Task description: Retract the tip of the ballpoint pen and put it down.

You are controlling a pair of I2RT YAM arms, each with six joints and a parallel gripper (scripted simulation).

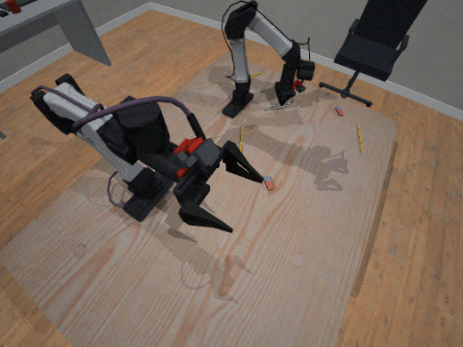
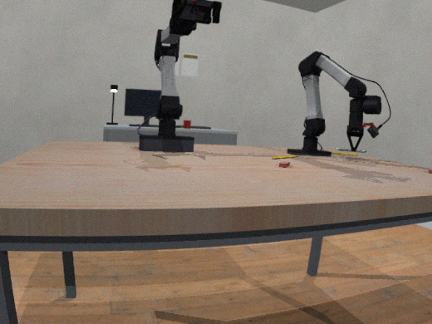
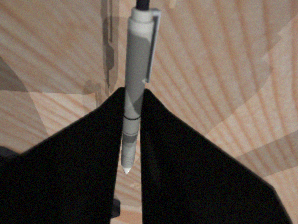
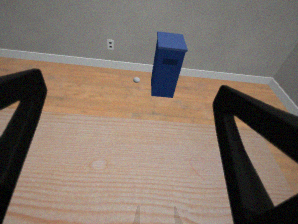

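The ballpoint pen lies 10 mm behind my left hand and 10 mm to the right of it.
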